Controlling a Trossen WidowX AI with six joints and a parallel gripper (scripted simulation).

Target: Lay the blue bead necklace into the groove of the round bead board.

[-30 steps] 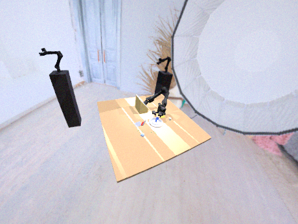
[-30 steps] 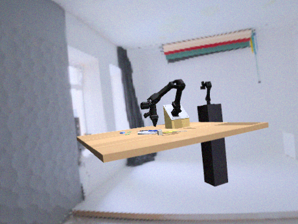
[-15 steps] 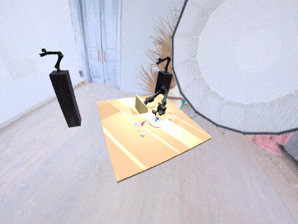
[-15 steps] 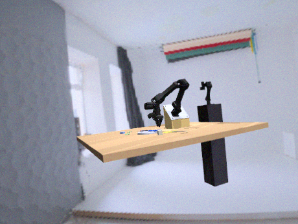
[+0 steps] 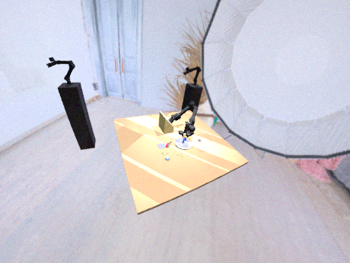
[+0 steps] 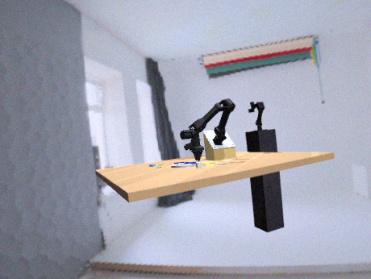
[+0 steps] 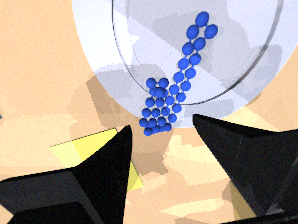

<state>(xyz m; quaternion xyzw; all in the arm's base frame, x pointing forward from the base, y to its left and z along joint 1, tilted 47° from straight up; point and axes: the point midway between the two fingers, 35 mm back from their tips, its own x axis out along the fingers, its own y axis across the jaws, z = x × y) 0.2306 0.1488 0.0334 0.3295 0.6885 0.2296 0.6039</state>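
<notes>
Right now the round bead board is 70 mm ahead of my gripper tip, 60 mm to the right of it and 20 mm below it. Also, from my gripper tip: yellow flat piece (60 mm behind, 100 mm to the left, 30 mm below); grey-white stick (100 mm behind, 170 mm to the left, 20 mm below); white cylinder (70 mm ahead, 180 mm to the left, 10 mm below).
</notes>
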